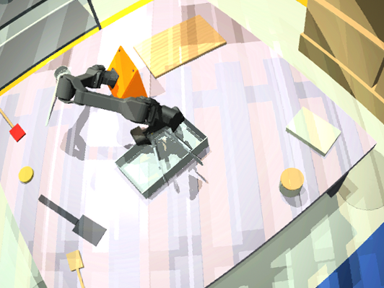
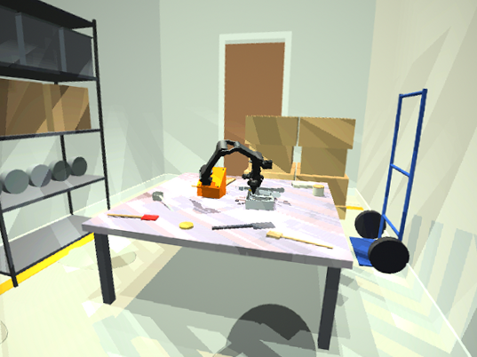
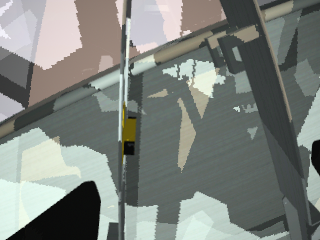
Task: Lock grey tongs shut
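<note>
My gripper tip is now 30 mm past the yellow mark, 20 mm to the left of it and 20 mm below it. The rest, counted from my gripper tip: grey roasting tin (40 mm ahead, 30 mm to the right, 20 mm below); black spatula (440 mm to the right, 60 mm ahead, 50 mm below); wooden board (410 mm behind, 320 mm to the left, 40 mm below).
</note>
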